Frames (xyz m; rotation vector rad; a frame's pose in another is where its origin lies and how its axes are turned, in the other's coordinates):
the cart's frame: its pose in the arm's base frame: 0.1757 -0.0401 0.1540 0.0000 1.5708 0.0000
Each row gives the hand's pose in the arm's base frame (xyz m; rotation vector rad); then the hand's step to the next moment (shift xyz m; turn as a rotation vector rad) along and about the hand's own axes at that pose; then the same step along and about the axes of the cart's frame.
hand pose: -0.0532 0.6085 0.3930 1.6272 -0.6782 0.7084
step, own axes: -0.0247 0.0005 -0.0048 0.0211 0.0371 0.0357
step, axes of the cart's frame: 0.0178 0.0059 -0.0168 -0.0346 -0.0420 -0.0114
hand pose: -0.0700 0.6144 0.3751 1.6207 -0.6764 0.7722
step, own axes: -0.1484 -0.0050 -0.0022 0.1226 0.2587 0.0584
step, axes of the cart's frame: 0.1196 0.0061 -0.0878 -0.2456 -0.1051 -0.1184
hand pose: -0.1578 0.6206 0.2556 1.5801 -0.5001 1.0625
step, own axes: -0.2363 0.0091 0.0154 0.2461 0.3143 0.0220
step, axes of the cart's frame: 0.1921 -0.0678 -0.1211 -0.3787 -0.0613 -0.1126
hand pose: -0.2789 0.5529 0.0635 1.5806 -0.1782 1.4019
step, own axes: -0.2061 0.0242 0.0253 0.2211 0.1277 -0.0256
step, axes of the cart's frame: 0.1525 -0.1272 -0.0655 -0.2485 0.0567 -0.0300
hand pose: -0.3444 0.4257 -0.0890 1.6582 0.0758 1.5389
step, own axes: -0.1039 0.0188 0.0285 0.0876 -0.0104 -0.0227
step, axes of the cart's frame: 0.0674 -0.0855 -0.0101 -0.0603 0.0679 0.0070
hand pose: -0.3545 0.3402 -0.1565 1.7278 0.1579 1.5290
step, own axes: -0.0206 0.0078 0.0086 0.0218 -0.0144 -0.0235
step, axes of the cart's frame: 0.0106 -0.0211 -0.0009 -0.0066 0.0333 -0.0092
